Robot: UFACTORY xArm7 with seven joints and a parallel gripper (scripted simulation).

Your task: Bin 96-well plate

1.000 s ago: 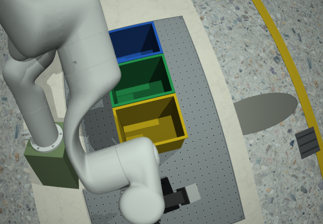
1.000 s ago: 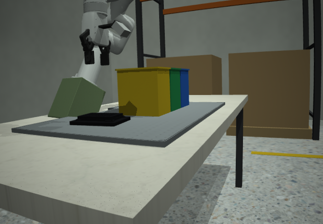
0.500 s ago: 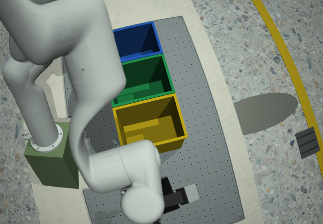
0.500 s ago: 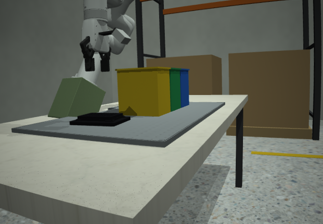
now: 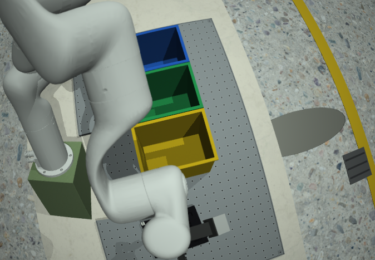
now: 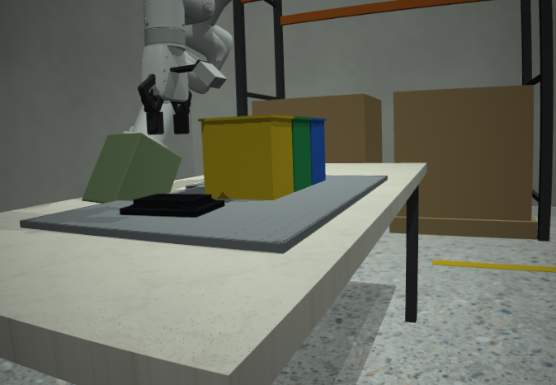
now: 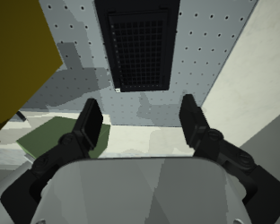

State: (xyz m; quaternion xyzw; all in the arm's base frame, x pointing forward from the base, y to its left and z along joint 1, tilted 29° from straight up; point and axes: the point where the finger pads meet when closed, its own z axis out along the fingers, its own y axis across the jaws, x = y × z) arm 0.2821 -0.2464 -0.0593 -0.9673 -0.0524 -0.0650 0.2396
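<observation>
My hand is 140 mm above the black 96-well plate. The rest, counted from my hand: yellow bin (220 mm to the left, 70 mm below, 50 mm ahead); then green bin (350 mm to the left, 70 mm below, 50 mm ahead); then black plate nest (150 mm below).
</observation>
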